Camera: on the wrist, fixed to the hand. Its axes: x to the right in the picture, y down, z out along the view.
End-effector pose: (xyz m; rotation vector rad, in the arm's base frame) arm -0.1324 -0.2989 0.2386 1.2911 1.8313 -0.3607
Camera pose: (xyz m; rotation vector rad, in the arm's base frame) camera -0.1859 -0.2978 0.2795 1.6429 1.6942 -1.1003
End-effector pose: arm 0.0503 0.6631 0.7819 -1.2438 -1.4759 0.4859
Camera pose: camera 0.0758 0.6119 0.8175 -0.6753 -1.2567 0.9460
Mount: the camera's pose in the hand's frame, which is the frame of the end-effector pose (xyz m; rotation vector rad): -0.0247 -0.0372 -0.0504 0.6677 -0.1056 -0.0252
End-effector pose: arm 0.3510 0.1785 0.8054 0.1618 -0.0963 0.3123
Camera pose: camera 0.3427 0.1449 0.7476 0.8413 -0.0916 0.3017
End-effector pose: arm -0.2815 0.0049 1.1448 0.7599 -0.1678 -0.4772
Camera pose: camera -0.3006 0.0247 1.0833 1.3910 -0.4286 -0.4884
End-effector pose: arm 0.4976 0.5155 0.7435 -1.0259 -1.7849 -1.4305
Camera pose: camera 0.4779 0.4576 0.7154 -0.7260 -2.1365 -0.6986
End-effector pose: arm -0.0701 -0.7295 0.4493 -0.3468 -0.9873 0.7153
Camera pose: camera -0.0214 -0.7711 0.4285 0.2883 -0.7943 0.9993
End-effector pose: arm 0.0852 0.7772 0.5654 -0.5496 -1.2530 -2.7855
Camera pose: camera 0.0865 0.7627 0.4997 -0.6182 -2.0720 -2.1561
